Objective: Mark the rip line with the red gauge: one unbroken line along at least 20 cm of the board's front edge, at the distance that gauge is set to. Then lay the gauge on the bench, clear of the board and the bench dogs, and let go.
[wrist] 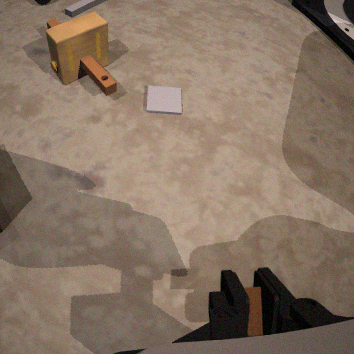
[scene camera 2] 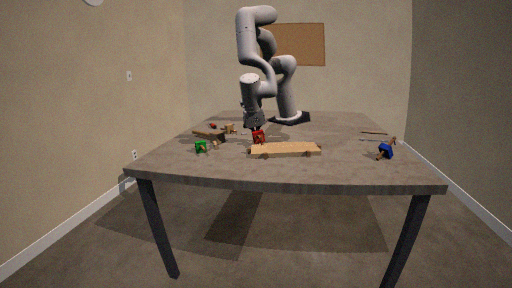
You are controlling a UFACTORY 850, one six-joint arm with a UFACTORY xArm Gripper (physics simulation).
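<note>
The red gauge [scene camera 2: 258,137] is held low behind the left part of the board; I cannot tell whether it touches the bench. My gripper [scene camera 2: 255,129] [wrist: 242,293] is shut on its brown beam, which shows between the black fingers in the wrist view; the red head is hidden there. The pale board [scene camera 2: 285,148] lies near the middle of the bench [scene camera 2: 280,175], with small brown bench dogs at its ends and along its front edge, such as one dog [scene camera 2: 308,154]. No marked line on the board can be made out.
A green gauge [scene camera 2: 200,146] and a dark mallet [scene camera 2: 217,136] are left of the board. A plain wooden gauge [scene camera 2: 229,128] [wrist: 90,42] and a grey square plate [wrist: 164,99] lie further back. A blue gauge [scene camera 2: 385,150] and a thin brown rod [scene camera 2: 374,133] are at the right.
</note>
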